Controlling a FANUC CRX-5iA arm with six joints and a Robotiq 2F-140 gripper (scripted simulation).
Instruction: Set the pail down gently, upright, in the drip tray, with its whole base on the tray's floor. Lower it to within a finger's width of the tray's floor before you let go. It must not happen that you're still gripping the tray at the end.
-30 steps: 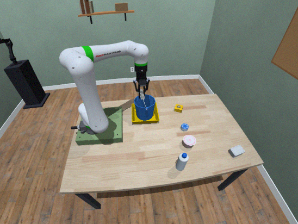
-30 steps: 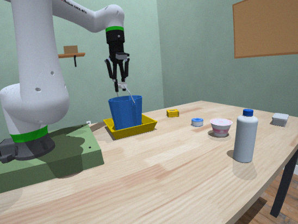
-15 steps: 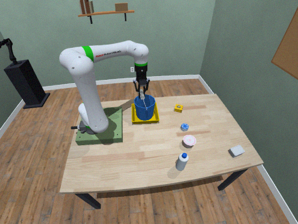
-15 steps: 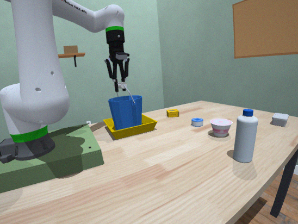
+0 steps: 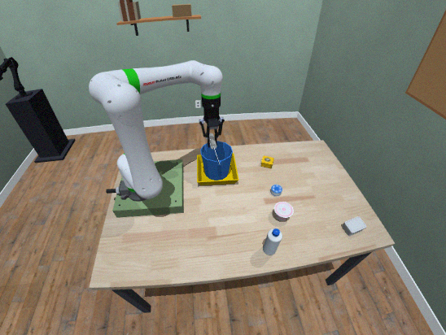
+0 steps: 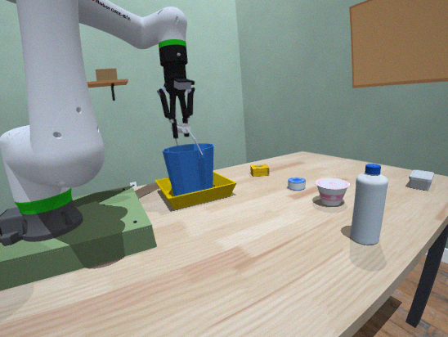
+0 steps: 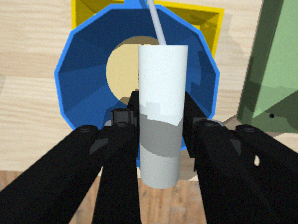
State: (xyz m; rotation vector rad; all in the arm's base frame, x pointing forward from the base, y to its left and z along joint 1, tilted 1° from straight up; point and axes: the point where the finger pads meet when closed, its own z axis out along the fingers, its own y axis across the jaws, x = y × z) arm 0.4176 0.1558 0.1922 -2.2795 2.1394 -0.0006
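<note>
Right now the blue pail is 2 cm ahead of my hand and 10 cm below it. The rest, counted from my hand: white bottle: 21 cm ahead, 55 cm to the right, 17 cm below; then yellow drip tray: 2 cm ahead, 23 cm below; then grey box: 70 cm ahead, 52 cm to the right, 22 cm below.
</note>
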